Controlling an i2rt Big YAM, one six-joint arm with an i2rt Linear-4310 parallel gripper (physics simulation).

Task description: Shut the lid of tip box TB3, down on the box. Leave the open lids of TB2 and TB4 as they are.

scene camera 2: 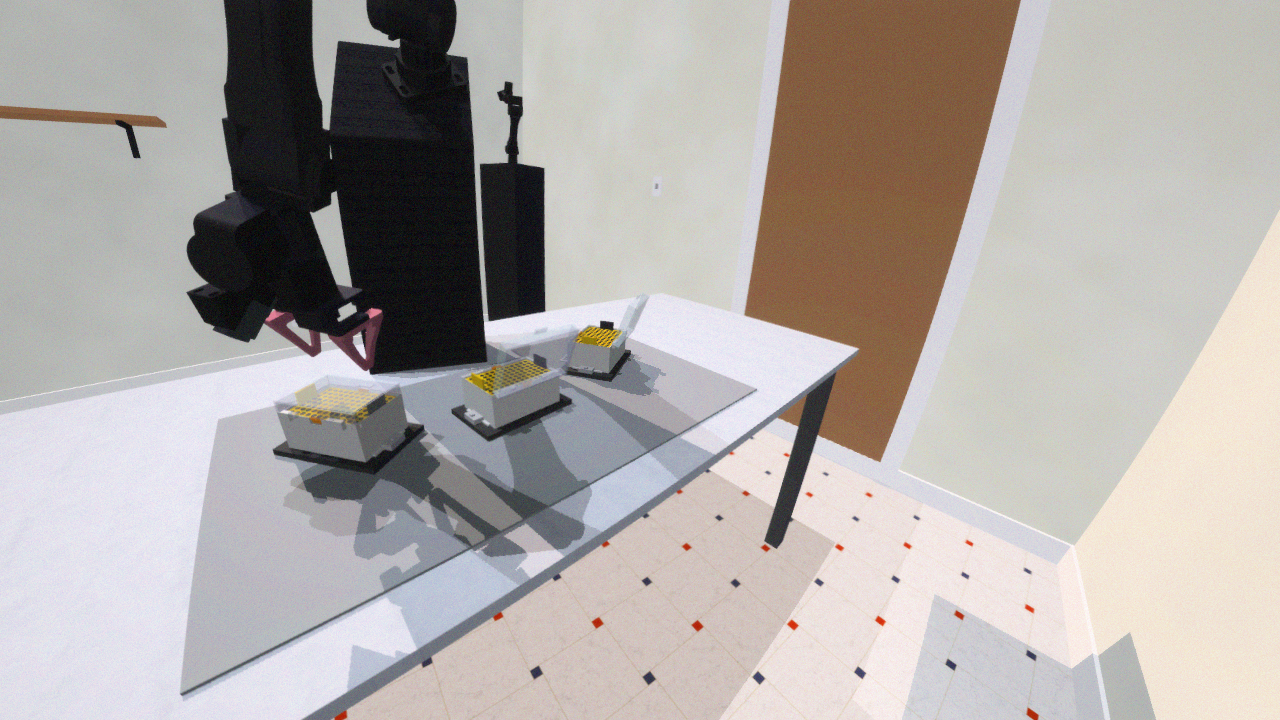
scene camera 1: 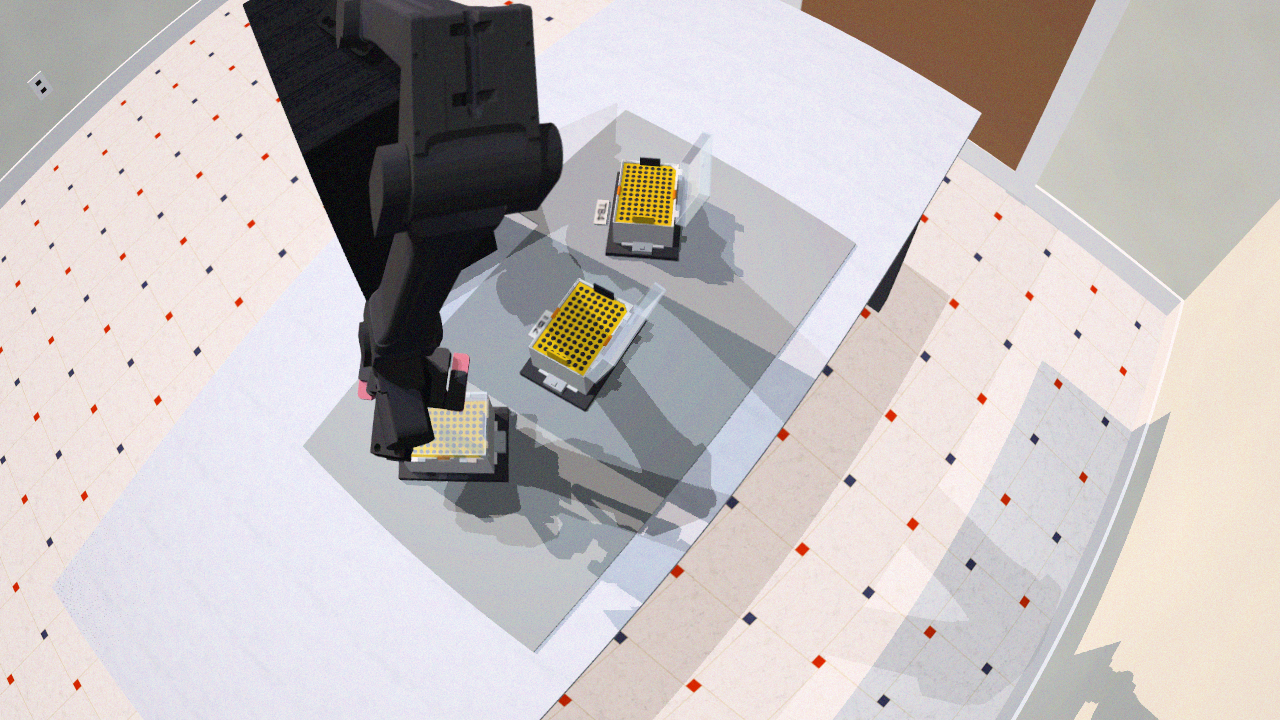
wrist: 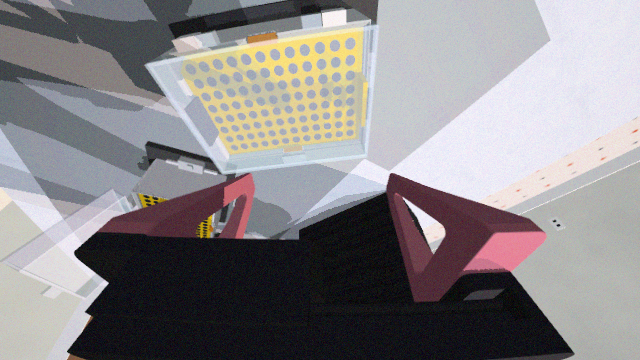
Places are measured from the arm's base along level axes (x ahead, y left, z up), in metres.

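Pixels of known places: gripper, fingertip midpoint: (scene camera 2: 342,361) (wrist: 320,180); arm's base, link origin: (scene camera 2: 425,81).
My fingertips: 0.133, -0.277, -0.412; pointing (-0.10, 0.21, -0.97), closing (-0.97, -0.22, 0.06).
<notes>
Ahead of a thing's pixels: the offset from my fingertips to its top centre, as dx, dy, dz. "*": to the spot under its first point. Level surfaces: height alone.
The near tip box, which I take as TB3 {* +0.081, -0.056, -0.074} (scene camera 1: 474,468) (scene camera 2: 358,438), stands on a black base; its label is hidden. Its clear lid {* +0.061, -0.027, -0.023} (scene camera 1: 460,429) (scene camera 2: 340,394) (wrist: 280,95) lies over the yellow rack, about level; I cannot tell whether a small gap remains. My gripper (scene camera 2: 342,360) (wrist: 320,180) is open and empty, with pink fingertips a little above and behind this lid, touching nothing that I can see. The middle box, apparently TB2 (scene camera 1: 581,328) (scene camera 2: 519,402) (wrist: 175,172), has its lid {* +0.235, +0.151, +0.044} (scene camera 1: 637,317) open. TB4 (scene camera 1: 646,192) (scene camera 2: 597,353) has its lid {+0.238, +0.413, +0.053} (scene camera 1: 702,174) (scene camera 2: 633,317) standing open.
The boxes stand in a slanting row on a grey mat {dz -0.101} (scene camera 1: 537,582) (scene camera 2: 232,608) on the white table {dz -0.104} (scene camera 1: 223,537) (scene camera 2: 71,537). The middle box is close to the near one. The black pedestal (scene camera 2: 402,250) stands behind the table. The arm hides part of the near box in scene camera 1.
</notes>
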